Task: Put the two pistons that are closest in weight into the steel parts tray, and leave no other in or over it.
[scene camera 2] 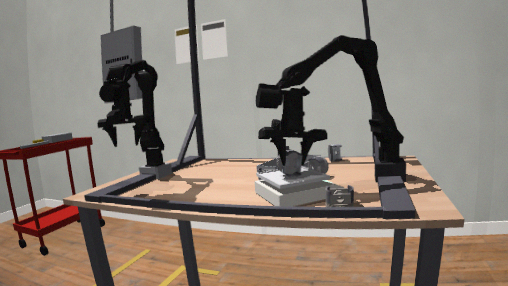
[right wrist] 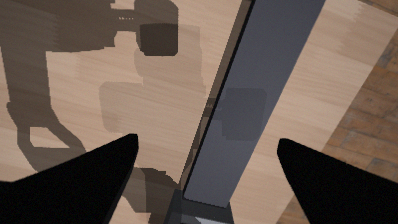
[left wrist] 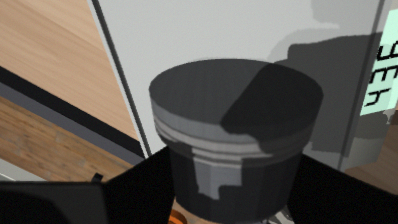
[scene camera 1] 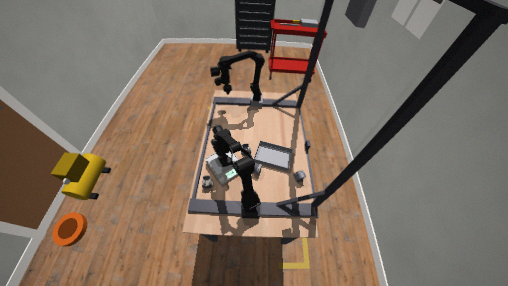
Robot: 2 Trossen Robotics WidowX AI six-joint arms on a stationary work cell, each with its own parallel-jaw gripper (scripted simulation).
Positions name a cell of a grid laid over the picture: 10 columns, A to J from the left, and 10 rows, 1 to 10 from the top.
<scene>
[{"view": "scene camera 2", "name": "left gripper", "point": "F6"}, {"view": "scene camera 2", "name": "right gripper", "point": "C6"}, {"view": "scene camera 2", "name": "white scale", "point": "F7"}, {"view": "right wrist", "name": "right gripper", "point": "F7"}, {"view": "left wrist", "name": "left gripper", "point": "F7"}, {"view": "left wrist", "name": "white scale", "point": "J7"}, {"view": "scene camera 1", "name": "steel parts tray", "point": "F6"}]
</scene>
